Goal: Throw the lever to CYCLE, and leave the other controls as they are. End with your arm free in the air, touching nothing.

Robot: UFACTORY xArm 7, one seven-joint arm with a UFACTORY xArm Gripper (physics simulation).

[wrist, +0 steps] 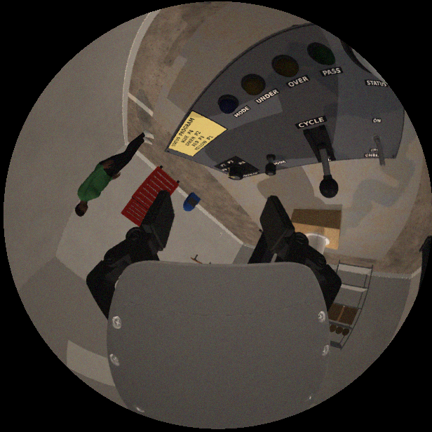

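Note:
The lever (326, 167) has a black ball knob and stands at the lower edge of the dark control panel (300, 107). Its knob points away from the CYCLE label (311, 122), toward the panel's lower edge; the label at that end is hidden by the lever. My gripper (218, 204) is open and empty, and it is apart from the lever, which shows to the upper right of the fingers. The program knob (236, 173), the mode switch (270, 165) and the ON/CHECK toggle (380, 150) are along the same edge.
Several round lamps, including a green one (321, 53), sit on the panel beside a yellow program card (197, 133). A wooden block (317, 220) with a white cylinder stands below the lever in view. A person in green (95, 182), a red slatted bench (150, 196) and a wire rack show farther off.

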